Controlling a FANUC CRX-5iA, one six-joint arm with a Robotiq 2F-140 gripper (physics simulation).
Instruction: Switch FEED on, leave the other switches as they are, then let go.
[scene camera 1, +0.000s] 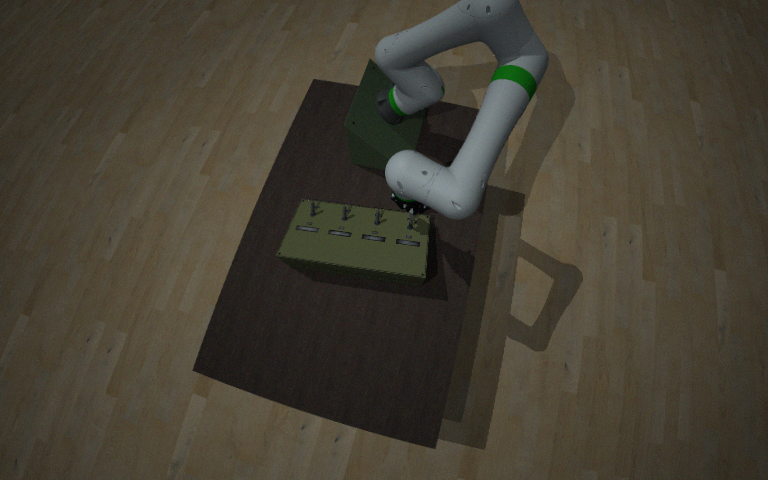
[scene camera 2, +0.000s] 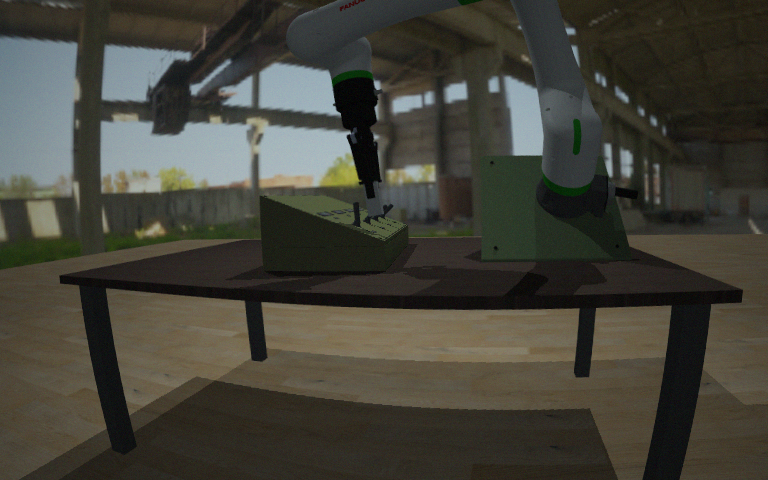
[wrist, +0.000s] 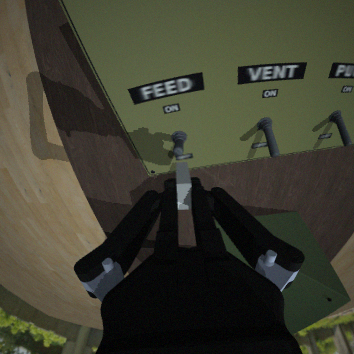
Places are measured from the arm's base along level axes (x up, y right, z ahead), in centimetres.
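Pixels of known places: gripper, fingertip midpoint: (scene camera 1: 412, 214) (scene camera 2: 376, 215) (wrist: 181, 171); arm's base, origin of the base link: (scene camera 1: 389, 107) (scene camera 2: 564, 196).
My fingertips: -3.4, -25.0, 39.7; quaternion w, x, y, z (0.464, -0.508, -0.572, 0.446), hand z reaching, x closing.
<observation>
Ahead of a thing's pixels: the offset from my fingertips to its top centre, as dx, dy, dz. Level surfaces: height alone.
The olive switch box (scene camera 1: 351, 257) (scene camera 2: 322, 243) (wrist: 120, 30) has a sloped panel with a row of grey levers. The FEED lever @(+2.9, -0.6, +4.2) (scene camera 1: 411, 221) (scene camera 2: 356, 213) (wrist: 178, 144) stands steeper than the others; in scene camera 2 it is about vertical. The VENT lever @(+2.0, +11.4, +5.7) (scene camera 1: 377, 217) (wrist: 269, 137) and the lever with the cut-off label @(+2.0, +23.0, +8.5) (wrist: 342, 128) lean away from their ON marks. My gripper (scene camera 2: 374, 215) (wrist: 181, 171) is shut and empty. Its pale tips are low over the panel, on the side of the FEED lever away from ON, with a small gap visible. The tips are hard to make out in scene camera 1.
The box stands on a dark table @(dx -10.7) (scene camera 1: 317, 350) (scene camera 2: 169, 277). A green mounting block (scene camera 1: 368, 135) (scene camera 2: 509, 209) (wrist: 295, 240) carries the arm's base behind the box. The other levers stand in a row beside FEED, with VENT nearest.
</observation>
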